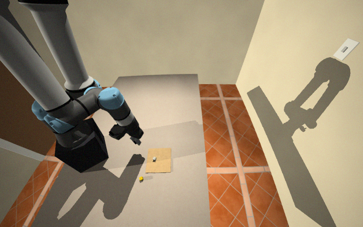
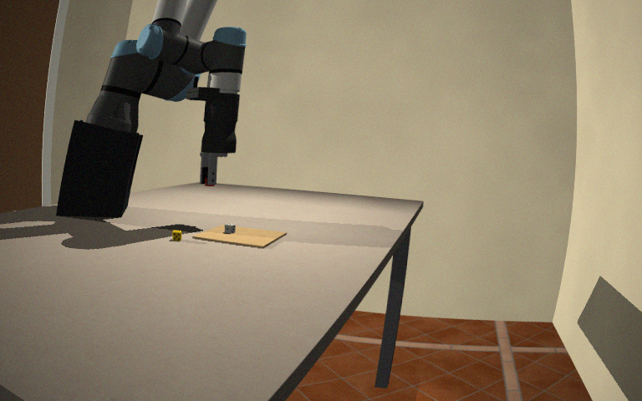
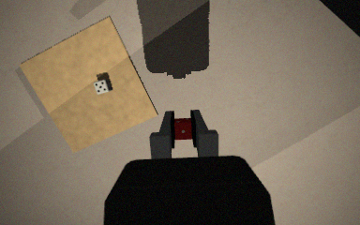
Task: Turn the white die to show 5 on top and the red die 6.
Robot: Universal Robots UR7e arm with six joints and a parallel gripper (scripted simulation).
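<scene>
The white die is 80 mm ahead of my hand, 70 mm to the right of it and 90 mm below it. The rest, counted from my hand: yellow die (10 mm ahead, 170 mm to the right, 90 mm below); then red die (10 mm below); then tan mat (100 mm ahead, 80 mm to the right, 100 mm below).
</scene>
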